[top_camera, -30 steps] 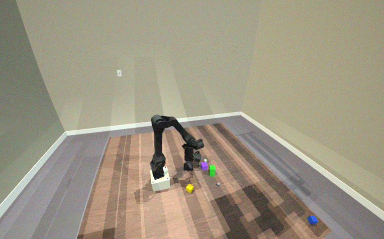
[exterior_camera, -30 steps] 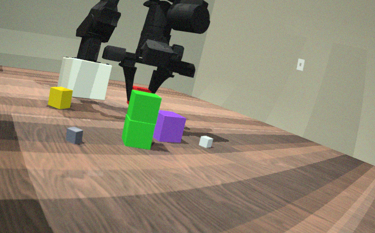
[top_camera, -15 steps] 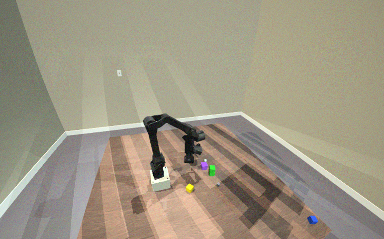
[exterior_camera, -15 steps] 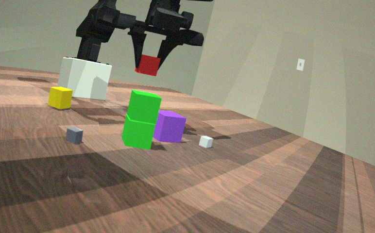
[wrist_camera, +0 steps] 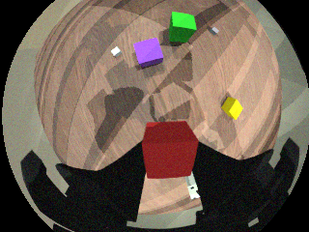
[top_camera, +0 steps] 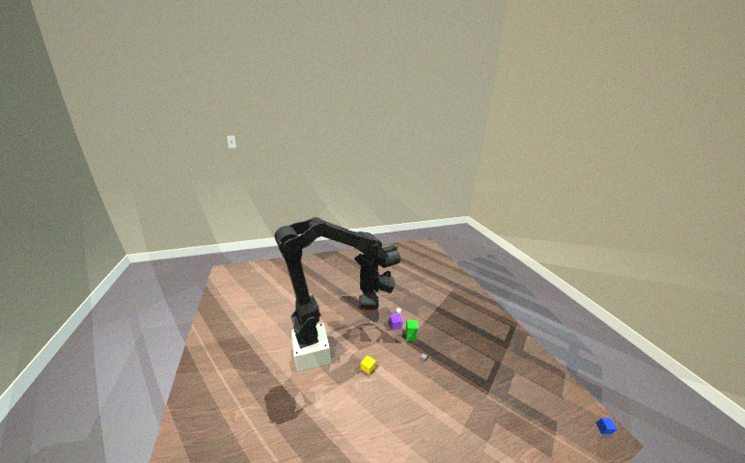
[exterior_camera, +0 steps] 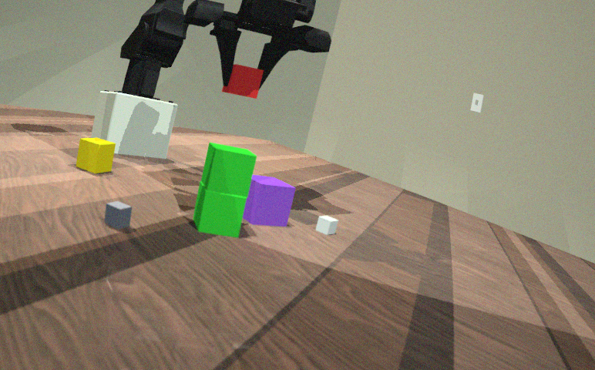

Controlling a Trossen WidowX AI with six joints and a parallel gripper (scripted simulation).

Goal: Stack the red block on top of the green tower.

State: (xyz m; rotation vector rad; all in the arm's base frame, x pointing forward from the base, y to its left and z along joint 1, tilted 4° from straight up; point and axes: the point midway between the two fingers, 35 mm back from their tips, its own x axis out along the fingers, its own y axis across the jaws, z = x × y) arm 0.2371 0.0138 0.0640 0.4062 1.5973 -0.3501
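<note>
The purple block lies 110 mm below my gripper tip, 110 mm ahead of it and 30 mm to the right of it. Round my gripper tip: yellow block 150 mm to the right, 110 mm below, 70 mm behind; small white cube 160 mm ahead, 120 mm below, 20 mm to the left; red block 10 mm above.
</note>
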